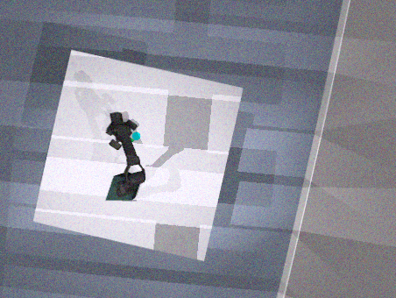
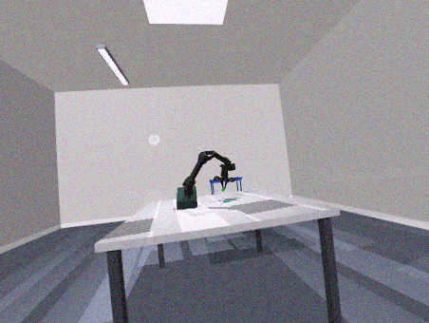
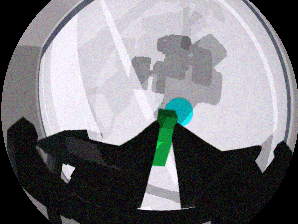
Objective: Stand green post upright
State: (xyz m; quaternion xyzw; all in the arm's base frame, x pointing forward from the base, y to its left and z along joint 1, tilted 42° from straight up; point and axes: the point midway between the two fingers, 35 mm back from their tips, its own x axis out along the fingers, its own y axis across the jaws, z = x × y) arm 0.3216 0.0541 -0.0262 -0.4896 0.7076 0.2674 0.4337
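My gripper tip is now 2 cm short of the cyan circle, 1 cm to the left of it and 12 cm above it. The rest, counted from my gripper tip: green post: 1 cm behind, 2 cm to the right.
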